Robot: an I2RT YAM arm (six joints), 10 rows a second.
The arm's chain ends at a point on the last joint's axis. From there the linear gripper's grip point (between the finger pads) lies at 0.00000 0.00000 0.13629 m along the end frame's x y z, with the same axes.
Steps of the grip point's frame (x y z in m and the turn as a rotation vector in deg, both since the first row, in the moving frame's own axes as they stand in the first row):
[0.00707, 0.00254, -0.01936, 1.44, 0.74, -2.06]
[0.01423, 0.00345, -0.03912, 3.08, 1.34, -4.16]
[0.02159, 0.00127, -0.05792, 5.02, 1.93, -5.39]
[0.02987, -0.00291, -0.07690, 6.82, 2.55, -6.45]
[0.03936, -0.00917, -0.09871, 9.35, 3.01, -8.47]
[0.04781, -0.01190, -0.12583, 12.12, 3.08, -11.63]
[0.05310, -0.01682, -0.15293, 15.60, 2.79, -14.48]
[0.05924, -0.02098, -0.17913, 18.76, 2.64, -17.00]
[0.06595, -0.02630, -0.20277, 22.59, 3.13, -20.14]
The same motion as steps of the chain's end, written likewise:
[0.00537, 0.00600, -0.01931, 1.44, 0.74, -2.06]
[0.01131, 0.01088, -0.03889, 3.08, 1.34, -4.16]
[0.01757, 0.01339, -0.05732, 5.02, 1.93, -5.39]
[0.02474, 0.01358, -0.07580, 6.82, 2.55, -6.45]
[0.03390, 0.01341, -0.09672, 9.35, 3.01, -8.47]
[0.04350, 0.01724, -0.12261, 12.12, 3.08, -11.63]
[0.05125, 0.02025, -0.14778, 15.60, 2.79, -14.48]
[0.05968, 0.02311, -0.17180, 18.76, 2.64, -17.00]
[0.06807, 0.02622, -0.19222, 22.59, 3.13, -20.14]

